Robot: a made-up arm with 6 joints. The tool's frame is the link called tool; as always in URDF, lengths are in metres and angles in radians.
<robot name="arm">
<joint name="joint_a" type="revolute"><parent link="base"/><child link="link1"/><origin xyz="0.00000 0.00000 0.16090" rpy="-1.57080 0.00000 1.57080"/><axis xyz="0 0 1"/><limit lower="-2.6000" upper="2.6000"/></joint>
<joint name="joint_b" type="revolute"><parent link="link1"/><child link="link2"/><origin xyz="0.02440 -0.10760 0.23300" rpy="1.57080 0.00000 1.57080"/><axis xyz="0 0 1"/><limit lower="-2.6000" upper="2.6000"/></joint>
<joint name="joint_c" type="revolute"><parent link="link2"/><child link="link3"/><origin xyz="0.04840 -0.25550 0.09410" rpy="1.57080 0.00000 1.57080"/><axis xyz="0 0 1"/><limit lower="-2.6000" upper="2.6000"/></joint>
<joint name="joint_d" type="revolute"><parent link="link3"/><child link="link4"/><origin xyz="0.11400 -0.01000 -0.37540" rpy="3.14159 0.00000 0.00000"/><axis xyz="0 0 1"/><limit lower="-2.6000" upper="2.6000"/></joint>
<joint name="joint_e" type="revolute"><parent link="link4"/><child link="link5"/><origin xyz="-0.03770 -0.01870 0.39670" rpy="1.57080 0.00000 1.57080"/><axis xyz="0 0 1"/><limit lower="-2.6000" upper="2.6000"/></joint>
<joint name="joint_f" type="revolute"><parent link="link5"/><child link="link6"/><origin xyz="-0.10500 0.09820 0.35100" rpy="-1.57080 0.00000 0.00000"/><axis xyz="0 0 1"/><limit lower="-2.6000" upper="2.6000"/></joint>
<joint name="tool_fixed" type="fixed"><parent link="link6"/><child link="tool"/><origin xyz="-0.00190 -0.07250 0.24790" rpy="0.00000 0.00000 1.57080"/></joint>
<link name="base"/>
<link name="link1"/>
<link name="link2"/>
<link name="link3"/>
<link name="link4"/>
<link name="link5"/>
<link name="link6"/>
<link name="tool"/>
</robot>
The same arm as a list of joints. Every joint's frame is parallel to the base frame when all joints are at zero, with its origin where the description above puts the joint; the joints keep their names.
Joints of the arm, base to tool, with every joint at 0 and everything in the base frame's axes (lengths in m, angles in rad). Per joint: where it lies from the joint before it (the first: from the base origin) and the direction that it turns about. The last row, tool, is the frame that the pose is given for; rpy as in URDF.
joint_a: origin 0 0 0.1609 axis -1 0 0
joint_b: origin -0.233 0.0244 0.1076 axis 0 1 0
joint_c: origin 0.2555 0.0941 -0.0484 axis 0 0 -1
joint_d: origin -0.114 -0.01 0.3754 axis 0 0 1
joint_e: origin 0.0377 0.0187 0.3967 axis -1 0 0
joint_f: origin -0.351 0.105 0.0982 axis 0 0 1
tool: origin -0.0725 0.0019 0.2479 rpy 0 0 0
Joint limits (rad, base to tool): -2.6..2.6 -2.6..2.6 -2.6..2.6 -2.6..2.6 -2.6..2.6 -2.6..2.6

